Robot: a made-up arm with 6 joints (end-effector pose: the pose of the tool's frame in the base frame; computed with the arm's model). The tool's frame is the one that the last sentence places. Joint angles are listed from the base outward.
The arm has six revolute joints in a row. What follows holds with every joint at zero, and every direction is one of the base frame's.
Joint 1 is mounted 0.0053 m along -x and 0.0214 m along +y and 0.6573 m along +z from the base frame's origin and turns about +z.
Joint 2 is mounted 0.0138 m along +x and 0.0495 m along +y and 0.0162 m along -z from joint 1 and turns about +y.
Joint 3 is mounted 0.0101 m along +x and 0.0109 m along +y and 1.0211 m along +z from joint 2 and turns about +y.
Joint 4 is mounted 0.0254 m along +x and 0.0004 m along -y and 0.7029 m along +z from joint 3 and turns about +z.
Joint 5 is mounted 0.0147 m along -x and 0.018 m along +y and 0.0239 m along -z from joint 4 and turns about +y.
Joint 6 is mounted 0.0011 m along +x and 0.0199 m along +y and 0.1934 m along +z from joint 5 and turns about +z.
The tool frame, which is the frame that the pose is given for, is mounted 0.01 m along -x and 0.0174 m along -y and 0.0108 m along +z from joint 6; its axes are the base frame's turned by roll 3.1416, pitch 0 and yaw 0 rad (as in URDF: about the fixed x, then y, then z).
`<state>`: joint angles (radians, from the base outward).
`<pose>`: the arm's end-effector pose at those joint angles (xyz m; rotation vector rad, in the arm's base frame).
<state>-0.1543 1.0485 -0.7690 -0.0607 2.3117 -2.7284</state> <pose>1.2057 -0.0560 1.6148 0.0395 -0.5585 -0.6051</pose>
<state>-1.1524 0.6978 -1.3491 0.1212 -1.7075 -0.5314</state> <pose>0.1083 -0.0820 1.8061 0.7956 -0.6774 2.4139</pose>
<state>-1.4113 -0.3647 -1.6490 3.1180 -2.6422 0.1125</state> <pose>-0.1021 0.8625 1.5046 -1.5745 -2.1108 -0.6080</pose>
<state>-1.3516 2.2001 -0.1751 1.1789 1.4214 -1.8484</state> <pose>0.5577 -1.3503 -0.3279 1.6351 0.3386 -2.5618</pose>
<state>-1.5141 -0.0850 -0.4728 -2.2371 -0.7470 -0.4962</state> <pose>0.1464 0.4000 2.4322 -1.5900 -2.1570 0.5309</pose>
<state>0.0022 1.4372 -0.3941 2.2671 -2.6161 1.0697</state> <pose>1.5068 -0.0261 0.9443 -0.8701 0.1080 -1.6302</pose>
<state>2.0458 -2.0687 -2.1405 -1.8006 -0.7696 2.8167</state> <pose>-0.0792 -0.2497 -0.3361 -0.6990 0.9604 -1.5002</pose>
